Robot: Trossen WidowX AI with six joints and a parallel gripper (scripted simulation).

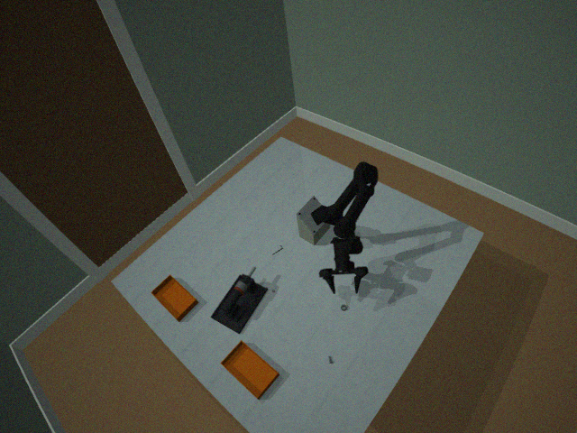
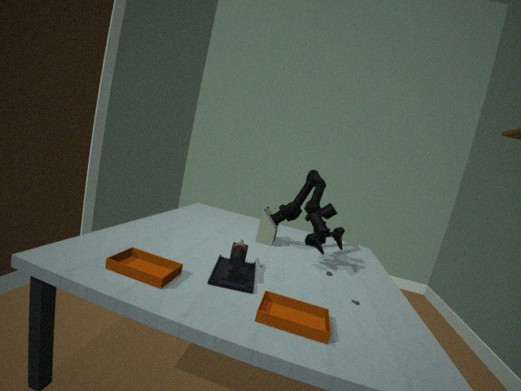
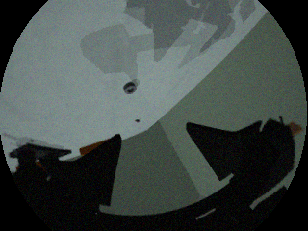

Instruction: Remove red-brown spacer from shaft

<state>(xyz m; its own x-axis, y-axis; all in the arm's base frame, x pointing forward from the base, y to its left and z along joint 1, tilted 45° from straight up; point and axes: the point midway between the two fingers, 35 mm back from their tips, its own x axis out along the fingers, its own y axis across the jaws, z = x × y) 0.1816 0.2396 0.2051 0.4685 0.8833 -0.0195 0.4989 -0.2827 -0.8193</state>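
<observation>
The shaft is 35 cm to the right of my gripper tip, 25 cm ahead of it and 2 cm below it. Also, from my gripper tip: red-brown spacer (34 cm to the right, 29 cm ahead, 2 cm below); base plate (33 cm to the right, 32 cm ahead, 5 cm below).
</observation>
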